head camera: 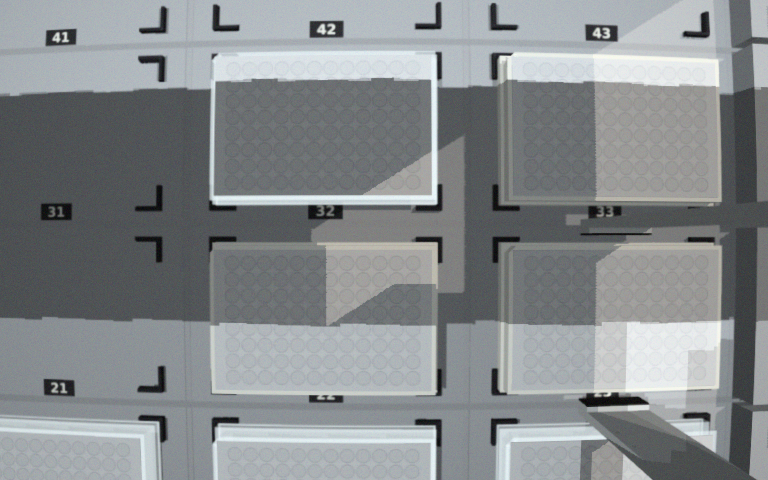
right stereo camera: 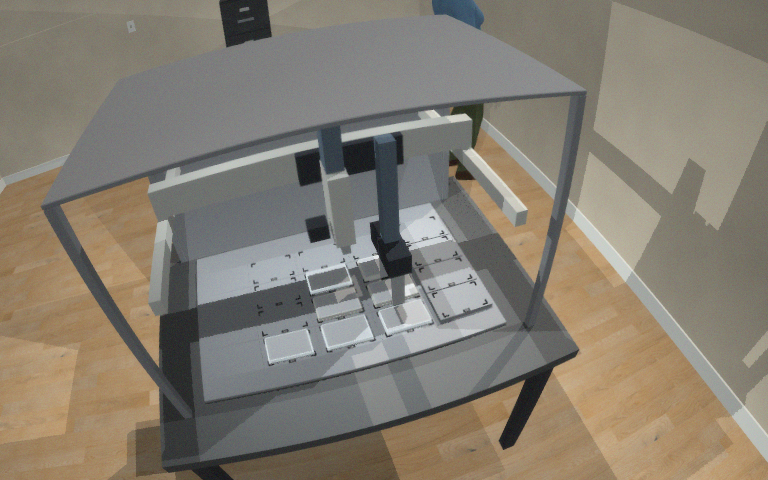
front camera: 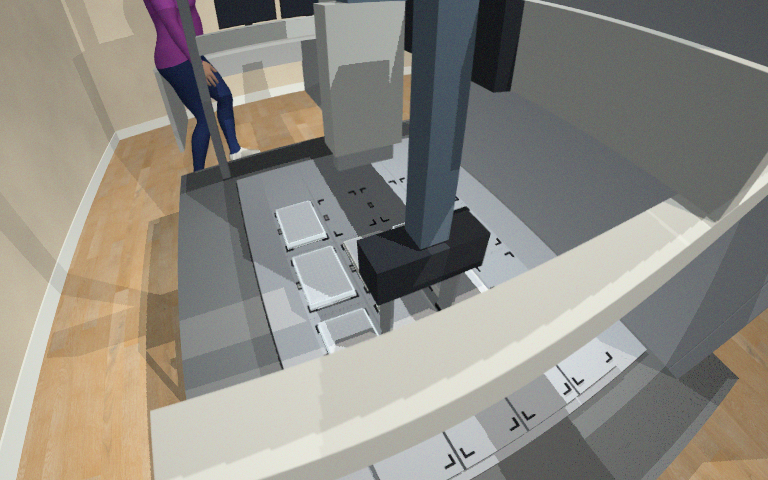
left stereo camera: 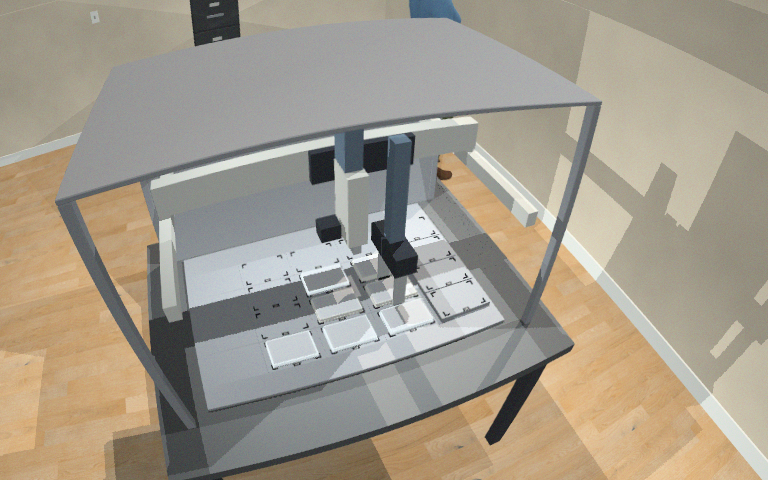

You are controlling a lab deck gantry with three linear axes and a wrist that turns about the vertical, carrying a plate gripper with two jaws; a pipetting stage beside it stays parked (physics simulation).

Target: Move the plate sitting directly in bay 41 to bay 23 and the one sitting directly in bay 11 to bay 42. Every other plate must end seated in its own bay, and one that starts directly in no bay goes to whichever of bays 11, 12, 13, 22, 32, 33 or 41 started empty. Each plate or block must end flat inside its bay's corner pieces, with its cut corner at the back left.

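Frame: origin at the robot's base, x down, y right, z back, level; metres.
Seen in the pictures: gripper, fingertip midpoint: point(head camera: 610, 316) point(right stereo camera: 392, 290) point(left stereo camera: 390, 290); robot's base at its link origin: point(right stereo camera: 269, 364) point(front camera: 275, 214) point(left stereo camera: 273, 368).
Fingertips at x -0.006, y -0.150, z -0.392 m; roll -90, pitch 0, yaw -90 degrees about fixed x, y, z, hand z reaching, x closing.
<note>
Pixels of each thing's top centre, then the offset from my fingertips to it. "spot": a spot on its surface instead.
- cream-edged plate at its top centre: point(head camera: 618, 319) point(front camera: 416, 321) point(right stereo camera: 392, 288) point(left stereo camera: 390, 288) dx -0.008, dy +0.000, dz +0.000 m
- Bay 41 at a spot on its surface: point(head camera: 90, 67) spot: dx +0.007, dy -0.149, dz +0.308 m
- bay 42 at a spot on its surface: point(head camera: 326, 14) spot: dx +0.007, dy -0.177, dz +0.164 m
- white plate at its top centre: point(front camera: 299, 220) point(left stereo camera: 291, 347) point(right stereo camera: 287, 344) dx -0.008, dy +0.107, dz +0.328 m
- bay 22 plate at its top centre: point(head camera: 322, 321) point(front camera: 375, 255) point(left stereo camera: 336, 303) point(right stereo camera: 336, 302) dx -0.008, dy +0.000, dz +0.164 m
- bay 33 plate at its top centre: point(head camera: 617, 127) point(front camera: 469, 298) point(left stereo camera: 376, 263) point(right stereo camera: 381, 263) dx -0.008, dy -0.107, dz +0.000 m
- bay 13 plate at its top centre: point(front camera: 355, 344) point(right stereo camera: 404, 315) point(left stereo camera: 406, 314) dx -0.008, dy +0.107, dz +0.000 m
- raised panel at a spot on its surface: point(left stereo camera: 461, 300) spot: dx -0.008, dy +0.120, dz -0.167 m
My gripper point(head camera: 614, 316) point(right stereo camera: 394, 294) is open, its jaws low at the back and front edges of the cream-edged plate point(head camera: 656, 345) in bay 23, with narrow gaps beside it. That plate lies flat inside its corner pieces. Bay 41 point(head camera: 90, 67) and bay 42 point(head camera: 326, 14) hold no plate in the visible parts. A white plate point(head camera: 67, 452) point(left stereo camera: 292, 348) point(right stereo camera: 288, 346) point(front camera: 301, 223) sits in bay 11. Cream-edged plates sit in bay 22 and bay 33; white plates sit in bays 12, 13 and 32. The front beam hides part of the jaws in the front view.
The parked pipetting stage point(left stereo camera: 352, 209) point(right stereo camera: 338, 209) point(front camera: 362, 79) stands left of the gripper column. The bay 22 plate point(head camera: 322, 350), bay 33 plate point(head camera: 651, 141) and bay 13 plate point(left stereo camera: 416, 318) are close around the jaws. A raised panel point(left stereo camera: 461, 300) lies to the right.
</note>
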